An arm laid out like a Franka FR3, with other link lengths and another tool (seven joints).
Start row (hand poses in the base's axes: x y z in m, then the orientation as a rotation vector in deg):
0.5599, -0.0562, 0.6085, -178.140, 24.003, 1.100
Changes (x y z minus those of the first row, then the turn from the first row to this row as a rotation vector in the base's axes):
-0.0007, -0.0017, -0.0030, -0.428, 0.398, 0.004
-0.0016, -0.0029, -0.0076, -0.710, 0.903, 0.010
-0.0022, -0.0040, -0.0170, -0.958, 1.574, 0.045
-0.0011, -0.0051, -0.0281, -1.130, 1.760, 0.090
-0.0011, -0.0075, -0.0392, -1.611, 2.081, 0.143
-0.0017, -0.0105, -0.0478, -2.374, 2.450, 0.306
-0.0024, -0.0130, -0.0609, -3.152, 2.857, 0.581
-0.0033, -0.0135, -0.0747, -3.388, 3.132, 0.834
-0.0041, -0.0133, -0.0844, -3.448, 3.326, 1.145
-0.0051, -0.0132, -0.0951, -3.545, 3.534, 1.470
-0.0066, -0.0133, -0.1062, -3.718, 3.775, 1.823
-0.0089, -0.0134, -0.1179, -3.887, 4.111, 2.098
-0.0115, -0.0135, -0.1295, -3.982, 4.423, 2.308
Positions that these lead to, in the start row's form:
0.5592, -0.0579, 0.6055, 178.152, -24.004, -1.629
0.5583, -0.0591, 0.6009, 177.801, -23.952, -2.351
0.5577, -0.0602, 0.5915, 177.460, -23.856, -3.334
0.5588, -0.0613, 0.5804, 177.270, -23.762, -3.582
0.5588, -0.0637, 0.5693, 176.757, -23.616, -3.967
0.5582, -0.0667, 0.5607, 175.980, -23.266, -4.359
0.5575, -0.0692, 0.5476, 175.203, -22.744, -4.802
0.5566, -0.0697, 0.5338, 174.972, -22.325, -5.166
0.5558, -0.0695, 0.5241, 174.937, -21.839, -5.448
0.5548, -0.0694, 0.5134, 174.864, -21.328, -5.743
0.5533, -0.0695, 0.5023, 174.713, -20.765, -6.068
0.5510, -0.0696, 0.4906, 174.533, -20.322, -6.538
0.5484, -0.0697, 0.4790, 174.416, -19.986, -6.988

